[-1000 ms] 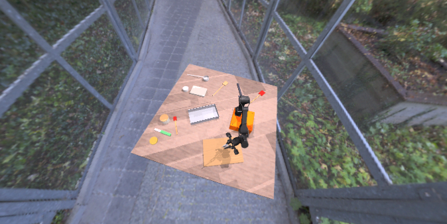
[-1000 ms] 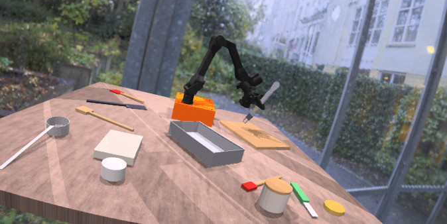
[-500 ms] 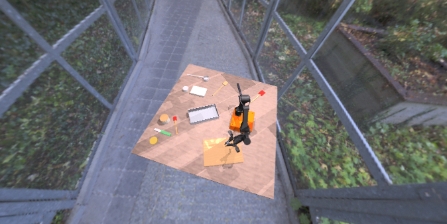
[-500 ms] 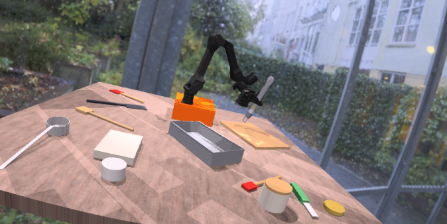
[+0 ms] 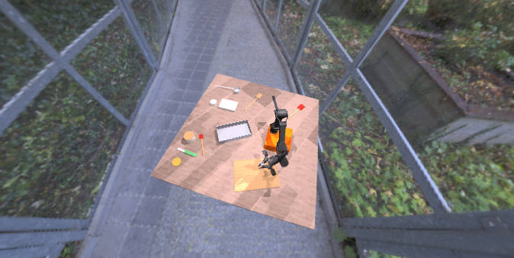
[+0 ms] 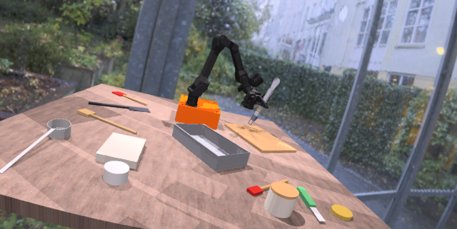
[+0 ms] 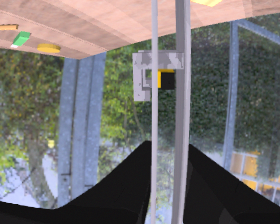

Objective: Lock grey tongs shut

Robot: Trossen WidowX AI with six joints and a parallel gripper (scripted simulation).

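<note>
Now: the wooden board 17 cm below my gripper tip. From my gripper tip the other things lie so: green-handled knife 62 cm ahead, 6 cm to the left, 17 cm below; lidded jar 66 cm ahead, 6 cm to the right, 14 cm below; grey roasting tin 33 cm ahead, 27 cm to the right, 15 cm below.
</note>
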